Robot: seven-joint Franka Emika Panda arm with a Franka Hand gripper.
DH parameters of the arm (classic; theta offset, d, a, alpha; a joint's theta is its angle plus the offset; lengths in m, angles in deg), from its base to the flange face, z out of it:
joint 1: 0 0.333 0 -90
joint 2: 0 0 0 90
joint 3: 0 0.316 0.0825 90
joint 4: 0 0 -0.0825 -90
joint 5: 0 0.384 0 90
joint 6: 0 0 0.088 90
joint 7: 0 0.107 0 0
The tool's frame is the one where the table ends.
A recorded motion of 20 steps. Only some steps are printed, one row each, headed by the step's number.
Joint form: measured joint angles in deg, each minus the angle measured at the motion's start. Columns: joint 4, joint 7, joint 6, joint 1, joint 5, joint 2, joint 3.
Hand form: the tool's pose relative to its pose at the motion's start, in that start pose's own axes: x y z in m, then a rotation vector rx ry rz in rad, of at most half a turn. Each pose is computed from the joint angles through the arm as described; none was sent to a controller.
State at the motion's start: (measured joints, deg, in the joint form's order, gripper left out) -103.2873 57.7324 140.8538 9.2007 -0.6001 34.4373 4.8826
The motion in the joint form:
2: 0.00 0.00 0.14 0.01 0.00 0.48 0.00
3: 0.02 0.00 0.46 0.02 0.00 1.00 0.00
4: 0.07 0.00 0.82 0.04 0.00 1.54 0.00
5: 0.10 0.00 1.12 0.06 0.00 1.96 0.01
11: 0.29 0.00 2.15 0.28 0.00 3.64 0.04
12: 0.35 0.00 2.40 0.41 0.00 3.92 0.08
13: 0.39 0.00 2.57 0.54 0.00 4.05 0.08
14: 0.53 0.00 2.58 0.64 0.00 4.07 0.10
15: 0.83 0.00 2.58 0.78 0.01 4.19 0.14
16: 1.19 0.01 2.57 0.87 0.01 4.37 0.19
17: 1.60 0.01 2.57 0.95 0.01 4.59 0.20
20: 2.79 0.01 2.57 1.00 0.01 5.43 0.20
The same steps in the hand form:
2: -0.0005 0.0009 0.0052 -0.0047 -0.0037 0.0002
3: -0.0009 0.0015 0.0105 -0.0069 -0.0059 0.0005
4: -0.0012 0.0020 0.0157 -0.0084 -0.0077 0.0005
5: -0.0017 0.0023 0.0198 -0.0094 -0.0091 0.0004
11: -0.0048 0.0028 0.0361 -0.0148 -0.0157 -0.0024
12: -0.0064 0.0019 0.0385 -0.0139 -0.0162 -0.0049
13: -0.0075 0.0010 0.0395 -0.0127 -0.0158 -0.0071
14: -0.0082 -0.0004 0.0389 -0.0107 -0.0149 -0.0090
15: -0.0091 -0.0027 0.0383 -0.0076 -0.0139 -0.0117
16: -0.0094 -0.0050 0.0380 -0.0047 -0.0131 -0.0135
17: -0.0092 -0.0071 0.0378 -0.0017 -0.0117 -0.0148
20: -0.0068 -0.0113 0.0395 0.0040 -0.0093 -0.0147

